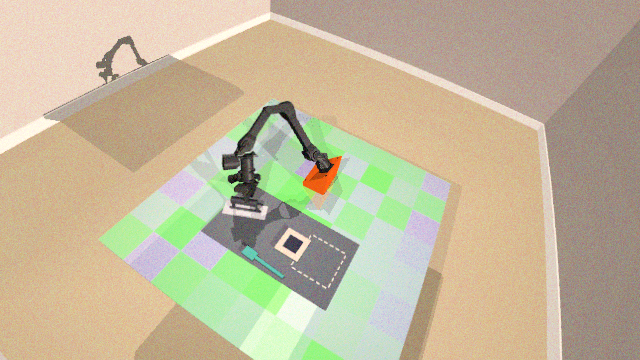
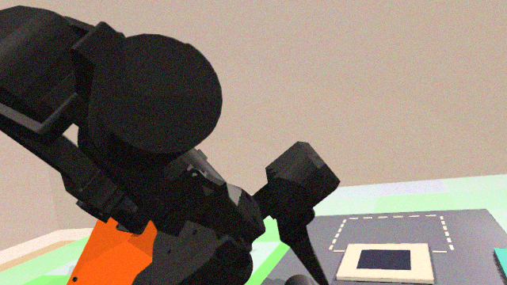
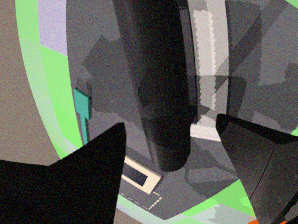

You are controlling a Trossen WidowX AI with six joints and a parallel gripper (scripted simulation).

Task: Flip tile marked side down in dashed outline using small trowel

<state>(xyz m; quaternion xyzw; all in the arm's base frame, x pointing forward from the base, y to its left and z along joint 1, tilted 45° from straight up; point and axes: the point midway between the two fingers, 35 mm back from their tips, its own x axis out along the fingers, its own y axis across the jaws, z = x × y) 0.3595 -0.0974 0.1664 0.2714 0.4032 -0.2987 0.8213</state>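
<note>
Now: the grey mat 20 mm ahead of my gripper tip, 210 mm to the left of it and 100 mm below it. From my gripper tip the other things lie so: teal trowel: 160 mm ahead, 210 mm to the left, 70 mm below; cream tile: 10 mm ahead, 270 mm to the left, 70 mm below.
</note>
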